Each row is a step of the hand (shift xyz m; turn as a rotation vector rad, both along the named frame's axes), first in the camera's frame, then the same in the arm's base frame.
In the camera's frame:
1: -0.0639 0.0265 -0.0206 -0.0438 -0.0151 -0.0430
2: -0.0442 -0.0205 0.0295 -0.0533 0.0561 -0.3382
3: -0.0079 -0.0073 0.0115 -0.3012 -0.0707 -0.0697
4: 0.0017 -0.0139 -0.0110 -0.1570 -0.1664 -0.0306
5: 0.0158 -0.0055 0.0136 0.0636 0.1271 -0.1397
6: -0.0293 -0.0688 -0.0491 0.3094 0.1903 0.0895
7: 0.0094 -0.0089 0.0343 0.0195 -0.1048 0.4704
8: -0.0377 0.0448 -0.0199 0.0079 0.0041 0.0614
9: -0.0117 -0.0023 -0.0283 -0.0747 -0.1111 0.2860
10: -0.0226 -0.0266 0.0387 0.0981 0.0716 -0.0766
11: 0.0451 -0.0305 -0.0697 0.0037 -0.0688 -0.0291
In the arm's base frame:
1: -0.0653 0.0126 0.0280 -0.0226 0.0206 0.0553
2: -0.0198 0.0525 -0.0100 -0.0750 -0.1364 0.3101
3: -0.0012 0.0143 -0.0065 -0.1786 0.2057 0.1623
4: 0.0105 0.0044 0.0137 -0.0074 0.1993 0.1161
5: 0.0154 -0.0006 -0.0151 -0.0356 -0.1806 0.0764
6: 0.0239 0.0467 0.0725 0.1055 -0.2861 -0.2167
7: 0.0127 0.0136 -0.0316 0.0811 0.2416 -0.4095
8: -0.0578 -0.0158 0.0154 0.0028 0.0159 -0.0599
9: -0.0071 -0.0022 0.0298 0.0157 0.2325 -0.2131
10: 0.0004 0.0471 -0.0223 0.0266 -0.1389 0.0250
11: 0.0544 -0.0331 0.0614 0.0485 0.0343 0.0455

